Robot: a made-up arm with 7 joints.
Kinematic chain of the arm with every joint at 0, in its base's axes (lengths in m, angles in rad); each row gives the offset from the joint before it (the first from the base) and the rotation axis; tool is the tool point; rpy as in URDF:
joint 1: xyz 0 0 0.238 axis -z
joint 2: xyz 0 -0.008 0.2 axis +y
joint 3: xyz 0 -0.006 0.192 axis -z
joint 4: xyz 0 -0.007 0.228 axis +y
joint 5: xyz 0 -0.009 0.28 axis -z
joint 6: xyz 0 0 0.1 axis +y
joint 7: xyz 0 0 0.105 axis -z
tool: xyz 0 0 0 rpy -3.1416 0 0
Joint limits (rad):
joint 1: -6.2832..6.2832
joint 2: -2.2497..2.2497
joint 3: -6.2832..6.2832
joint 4: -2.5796..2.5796
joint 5: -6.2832..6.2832
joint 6: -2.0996..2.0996
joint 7: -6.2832..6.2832
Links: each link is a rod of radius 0.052 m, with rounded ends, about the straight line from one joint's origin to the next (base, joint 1, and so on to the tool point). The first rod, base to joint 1, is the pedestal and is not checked.
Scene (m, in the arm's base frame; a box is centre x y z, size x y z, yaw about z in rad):
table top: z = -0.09
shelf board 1: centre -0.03 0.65 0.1 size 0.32 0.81 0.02 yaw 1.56
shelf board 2: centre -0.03 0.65 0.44 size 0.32 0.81 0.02 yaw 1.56
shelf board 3: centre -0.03 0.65 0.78 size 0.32 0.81 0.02 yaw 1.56
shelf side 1: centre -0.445 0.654 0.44 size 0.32 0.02 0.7 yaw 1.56
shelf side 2: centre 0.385 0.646 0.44 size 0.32 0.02 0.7 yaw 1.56
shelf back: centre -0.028 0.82 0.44 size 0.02 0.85 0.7 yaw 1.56
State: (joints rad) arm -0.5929 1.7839 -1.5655 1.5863 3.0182 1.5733 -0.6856
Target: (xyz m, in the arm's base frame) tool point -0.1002 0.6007 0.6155
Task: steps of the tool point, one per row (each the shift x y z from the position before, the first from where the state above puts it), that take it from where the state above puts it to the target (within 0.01 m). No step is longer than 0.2 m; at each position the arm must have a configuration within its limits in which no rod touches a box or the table.
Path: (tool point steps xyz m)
1: 0.0071 -0.0731 -0.0014
2: -0.0008 -0.0787 -0.0005
3: -0.0088 -0.0824 0.0019
4: -0.0911 0.0466 0.1148
5: -0.1138 -0.0088 0.1094
6: -0.1054 -0.0698 0.0932
7: -0.0107 0.0982 0.0131
8: 0.0011 0.0959 -0.0010
9: 0.0127 0.0889 -0.0121

